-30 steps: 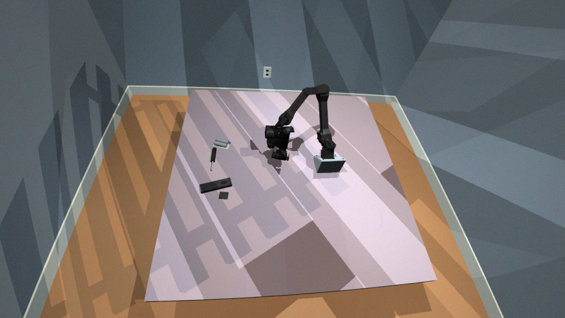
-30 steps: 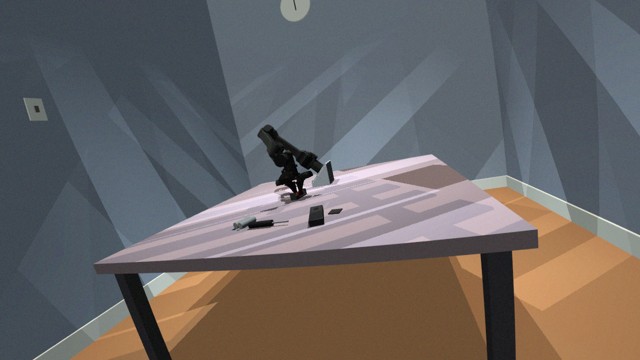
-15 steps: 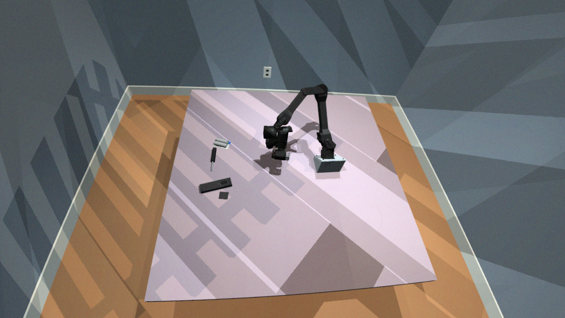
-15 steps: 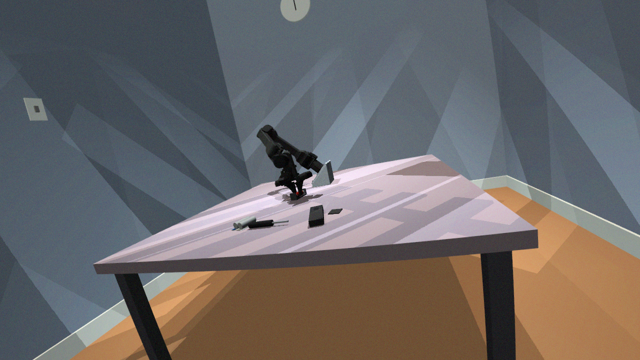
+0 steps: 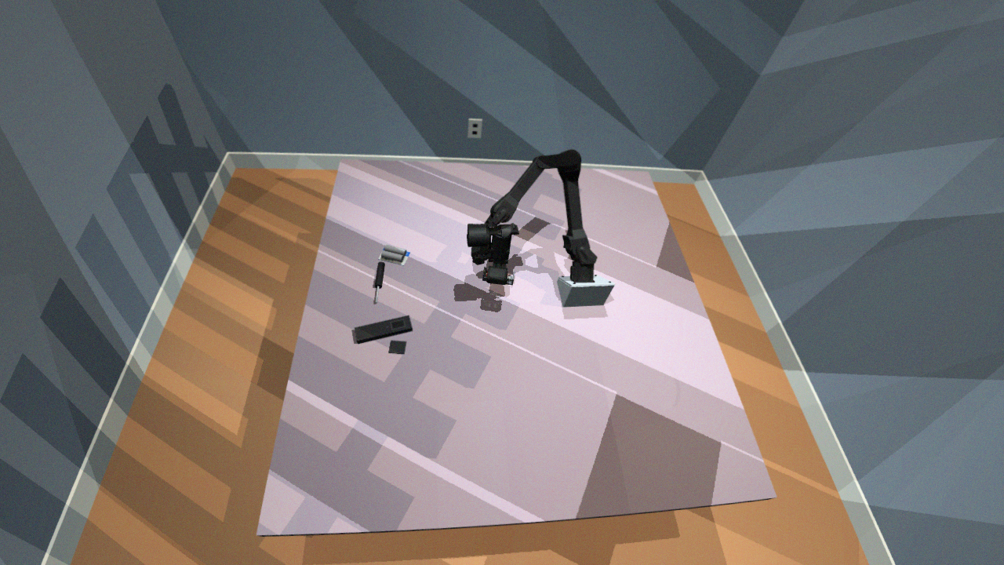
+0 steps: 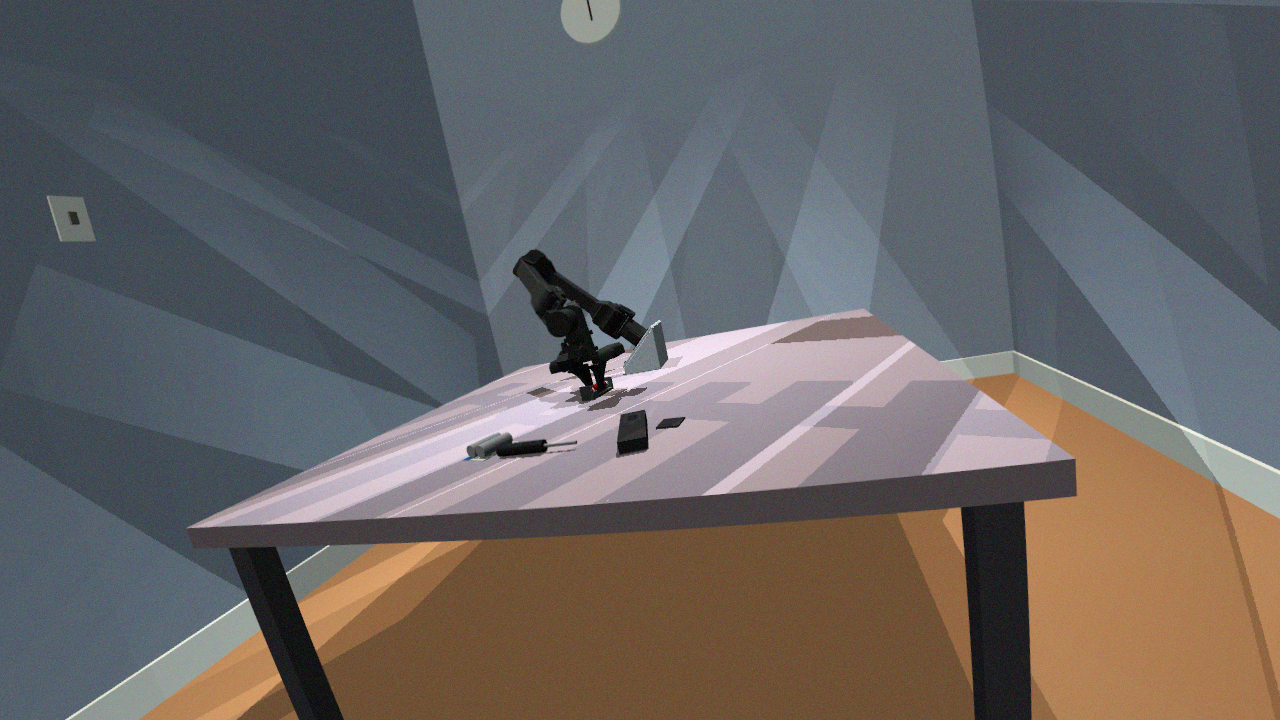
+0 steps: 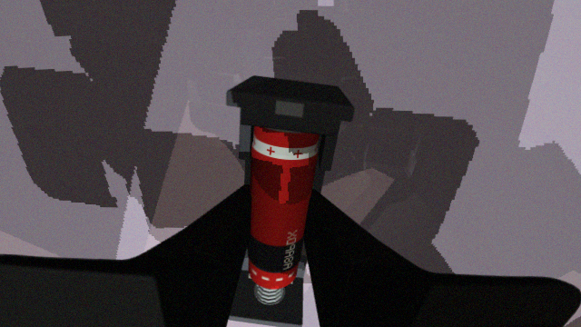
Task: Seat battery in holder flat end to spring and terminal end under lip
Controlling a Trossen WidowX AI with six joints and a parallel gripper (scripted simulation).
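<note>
My gripper tip is 10 mm below the battery. From my gripper tip the other things lie so: black battery cover (290 mm ahead, 260 mm to the left, 10 mm below); screwdriver (370 mm ahead, 50 mm to the left); black remote (340 mm ahead, 200 mm to the left, 10 mm above).
</note>
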